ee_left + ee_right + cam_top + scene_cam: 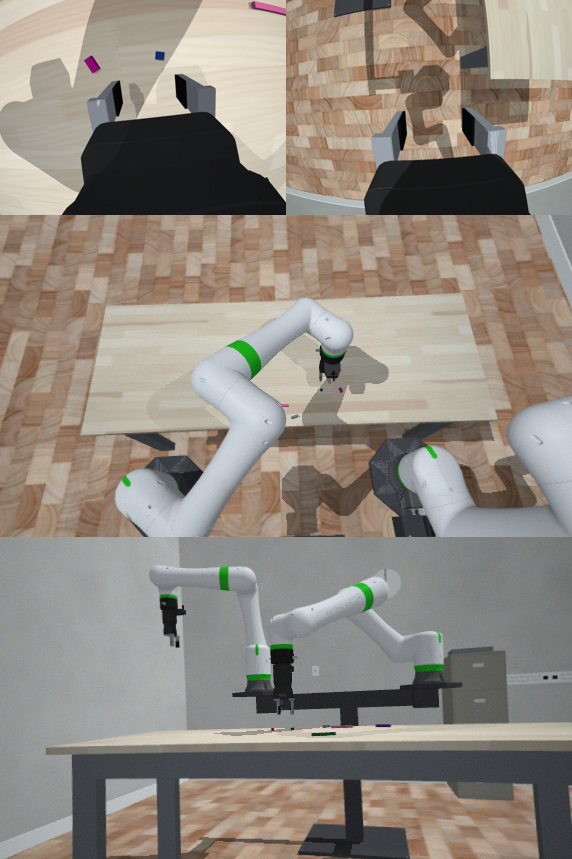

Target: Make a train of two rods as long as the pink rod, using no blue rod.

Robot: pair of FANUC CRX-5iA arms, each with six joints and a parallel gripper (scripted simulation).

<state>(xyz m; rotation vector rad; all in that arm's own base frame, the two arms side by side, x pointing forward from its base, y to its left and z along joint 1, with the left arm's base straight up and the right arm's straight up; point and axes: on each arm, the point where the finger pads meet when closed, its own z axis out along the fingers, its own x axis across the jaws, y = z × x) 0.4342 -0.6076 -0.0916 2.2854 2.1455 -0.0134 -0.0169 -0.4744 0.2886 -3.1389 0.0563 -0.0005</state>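
Observation:
Now: left hand 30 mm past the blue rod, 20 mm to the right of it and 80 mm above it. Also, from my left hand: pink rod: 80 mm behind, 220 mm to the left, 80 mm below; then grey rod: 140 mm behind, 150 mm to the left, 80 mm below; then magenta rod: 30 mm behind, 60 mm to the right, 80 mm below.

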